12 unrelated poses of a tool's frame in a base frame.
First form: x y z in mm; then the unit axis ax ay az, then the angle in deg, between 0 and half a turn.
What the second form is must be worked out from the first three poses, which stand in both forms.
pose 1, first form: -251.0 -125.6 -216.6 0.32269 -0.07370 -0.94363 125.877
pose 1, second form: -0.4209 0.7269 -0.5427 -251.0; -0.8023 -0.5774 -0.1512 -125.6; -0.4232 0.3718 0.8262 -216.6; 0 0 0 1
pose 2, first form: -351.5 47.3 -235.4 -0.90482 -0.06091 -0.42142 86.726
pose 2, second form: 0.8291 0.4727 0.2987 -351.5; -0.3688 0.0606 0.9275 47.3; 0.4203 -0.8791 0.2246 -235.4; 0 0 0 1
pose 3, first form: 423.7 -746.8 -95.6 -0.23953 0.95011 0.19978 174.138
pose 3, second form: -0.8803 -0.4744 0.0016 423.7; -0.4336 0.8059 0.4031 -746.8; -0.1925 0.3542 -0.9152 -95.6; 0 0 0 1
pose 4, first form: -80.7 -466.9 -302.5 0.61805 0.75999 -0.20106 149.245
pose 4, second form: -0.1491 0.9762 0.1576 -80.7; 0.7706 0.2146 -0.6002 -466.9; -0.6197 0.0319 -0.7842 -302.5; 0 0 0 1
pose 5, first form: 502.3 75.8 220.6 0.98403 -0.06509 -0.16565 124.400
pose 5, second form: 0.9504 0.0364 -0.3088 502.3; -0.2369 -0.5583 -0.7951 75.8; -0.2014 0.8288 -0.5220 220.6; 0 0 0 1
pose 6, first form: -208.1 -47.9 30.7 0.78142 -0.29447 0.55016 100.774
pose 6, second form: 0.5378 -0.8136 0.2210 -208.1; 0.2673 -0.0840 -0.9599 -47.9; 0.7995 0.5754 0.1723 30.7; 0 0 0 1
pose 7, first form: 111.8 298.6 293.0 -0.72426 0.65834 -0.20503 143.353
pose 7, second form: 0.1431 -0.7370 0.6606 111.8; -0.9817 -0.0212 0.1890 298.6; -0.1253 -0.6756 -0.7266 293.0; 0 0 0 1
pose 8, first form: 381.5 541.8 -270.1 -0.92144 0.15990 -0.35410 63.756
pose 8, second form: 0.9158 0.2354 0.3254 381.5; -0.3998 0.4565 0.7949 541.8; 0.0386 -0.8580 0.5121 -270.1; 0 0 0 1
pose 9, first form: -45.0 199.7 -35.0 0.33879 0.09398 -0.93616 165.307
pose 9, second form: -0.7415 0.3001 -0.6001 -45.0; -0.1748 -0.9499 -0.2590 199.7; -0.6478 -0.0872 0.7568 -35.0; 0 0 0 1
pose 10, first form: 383.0 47.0 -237.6 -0.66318 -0.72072 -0.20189 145.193
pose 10, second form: -0.0202 0.9857 -0.1676 383.0; 0.7552 0.1249 0.6435 47.0; 0.6552 -0.1136 -0.7469 -237.6; 0 0 0 1
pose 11, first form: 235.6 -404.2 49.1 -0.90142 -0.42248 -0.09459 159.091
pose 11, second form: 0.6375 0.7703 0.0141 235.6; 0.7028 -0.5889 0.3990 -404.2; 0.3157 -0.2444 -0.9168 49.1; 0 0 0 1
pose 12, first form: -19.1 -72.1 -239.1 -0.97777 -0.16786 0.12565 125.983
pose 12, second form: 0.9302 0.1589 -0.3309 -19.1; 0.3622 -0.5428 0.7577 -72.1; -0.0592 -0.8247 -0.5625 -239.1; 0 0 0 1
